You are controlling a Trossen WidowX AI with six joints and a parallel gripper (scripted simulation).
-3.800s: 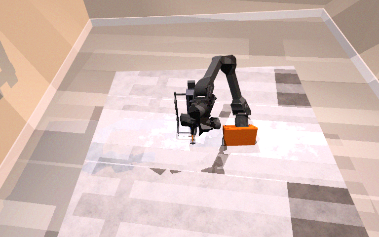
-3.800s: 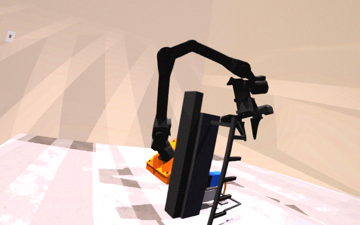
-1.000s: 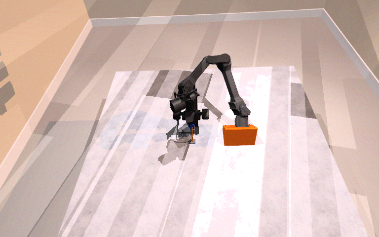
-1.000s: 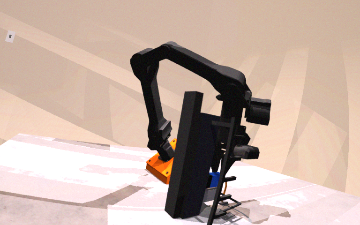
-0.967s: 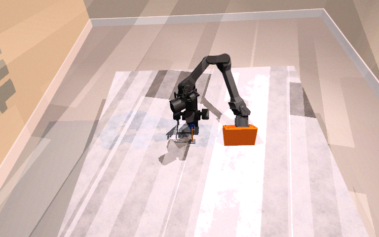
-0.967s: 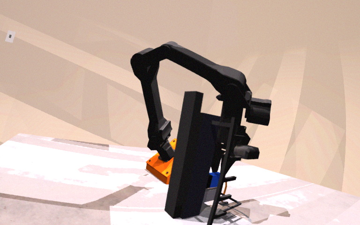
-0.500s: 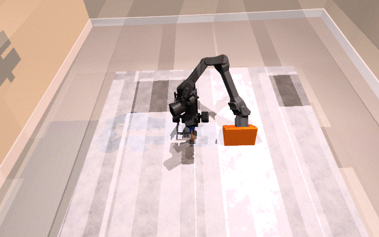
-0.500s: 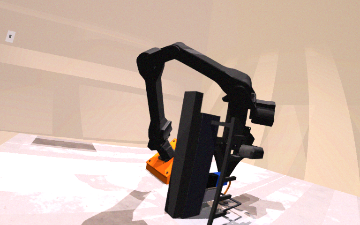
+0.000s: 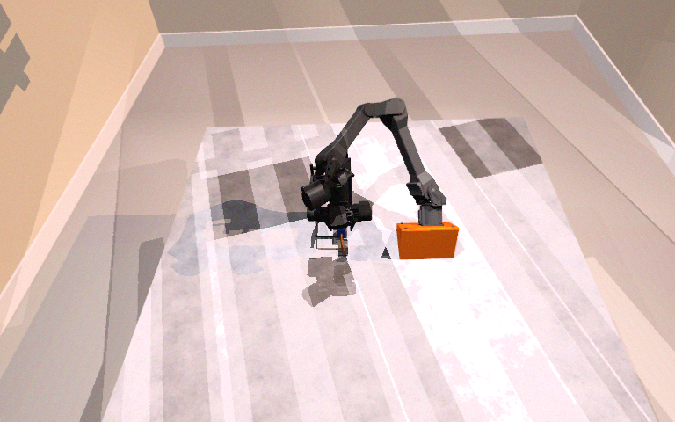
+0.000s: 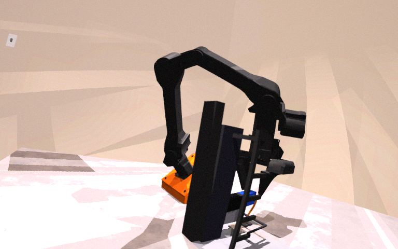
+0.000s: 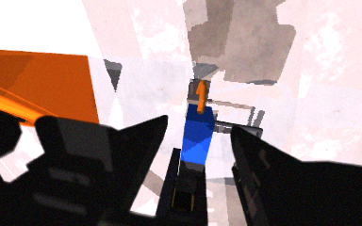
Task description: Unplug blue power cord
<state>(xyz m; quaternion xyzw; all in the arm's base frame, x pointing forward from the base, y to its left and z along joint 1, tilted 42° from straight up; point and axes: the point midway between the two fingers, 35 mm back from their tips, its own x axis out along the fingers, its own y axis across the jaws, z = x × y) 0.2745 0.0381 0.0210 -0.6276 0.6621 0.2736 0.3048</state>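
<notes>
Right now my gripper tip is 30 mm to the left of the blue plug. The rest, counted from my gripper tip: tall black slab: 10 mm behind, 160 mm to the right, 50 mm above; thin black ladder-like frame: 80 mm ahead, 130 mm to the right, 30 mm above.
</notes>
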